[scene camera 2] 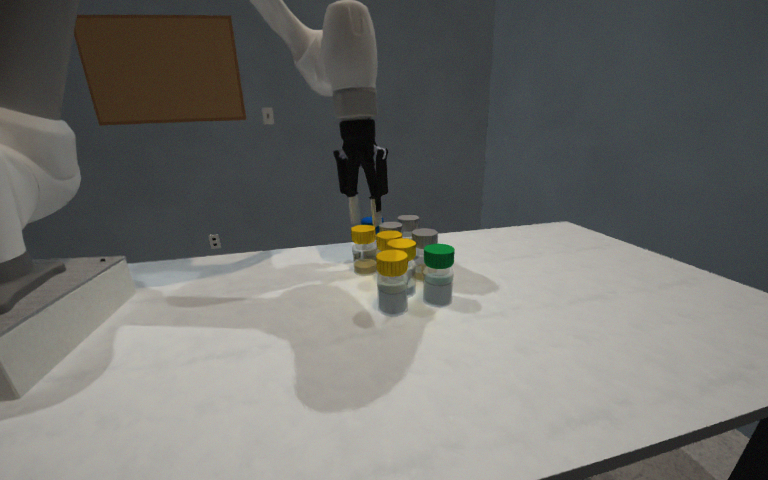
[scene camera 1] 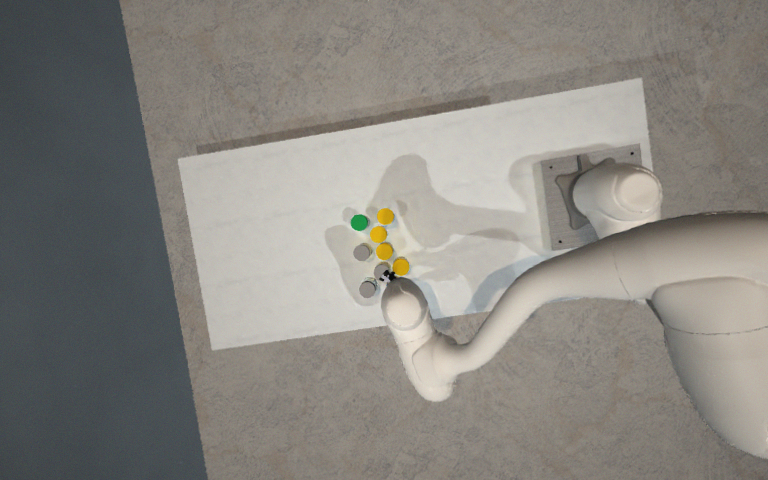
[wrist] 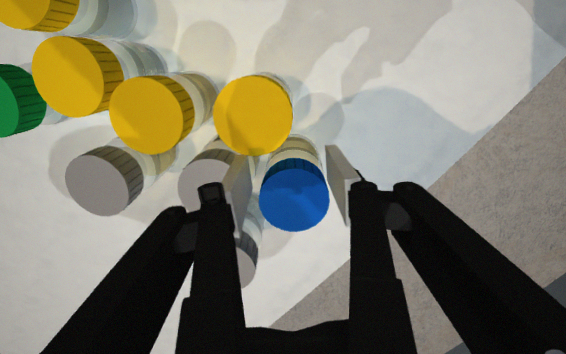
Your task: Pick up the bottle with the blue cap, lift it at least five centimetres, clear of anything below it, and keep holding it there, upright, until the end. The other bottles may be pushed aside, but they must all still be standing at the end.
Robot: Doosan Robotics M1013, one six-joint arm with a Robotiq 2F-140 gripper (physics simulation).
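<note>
The bottle with the blue cap stands upright at the near end of the cluster; scene camera 1 does not show it beneath the arm. My gripper is part open, with nothing clasped. In the wrist view the blue cap lies between the two pads, with a gap on each side. In scene camera 2 the fingertips reach down to about cap height. The left pad in the wrist view overlaps the view of a grey-capped bottle; whether they touch is unclear.
A yellow-capped bottle stands close beside the blue one. Several more yellow- and grey-capped bottles and a green-capped one stand upright on the white table. The table edge is near the gripper.
</note>
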